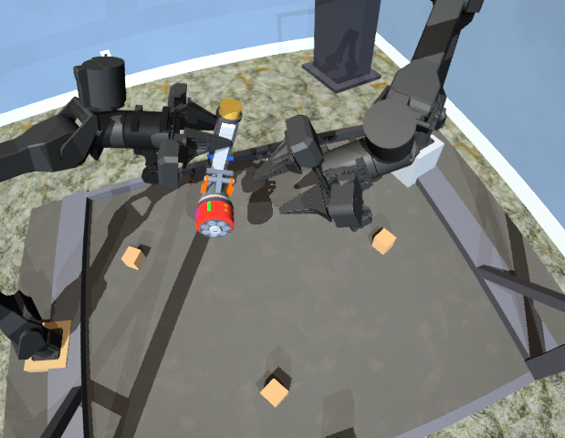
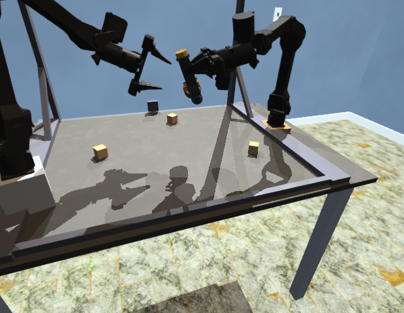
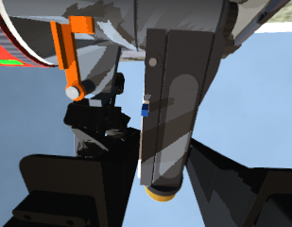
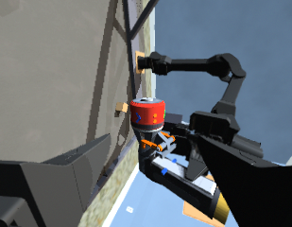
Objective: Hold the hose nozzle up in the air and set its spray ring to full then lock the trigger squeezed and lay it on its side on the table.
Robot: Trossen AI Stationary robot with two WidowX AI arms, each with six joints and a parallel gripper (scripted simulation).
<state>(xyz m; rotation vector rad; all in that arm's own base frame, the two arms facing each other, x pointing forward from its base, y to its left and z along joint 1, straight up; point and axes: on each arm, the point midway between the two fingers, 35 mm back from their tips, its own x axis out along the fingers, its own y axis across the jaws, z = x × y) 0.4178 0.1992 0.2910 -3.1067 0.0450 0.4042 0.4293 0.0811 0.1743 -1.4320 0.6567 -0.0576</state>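
The red spray ring lies 5 cm ahead of my right hand, 11 cm to the left of it and 5 cm below it.
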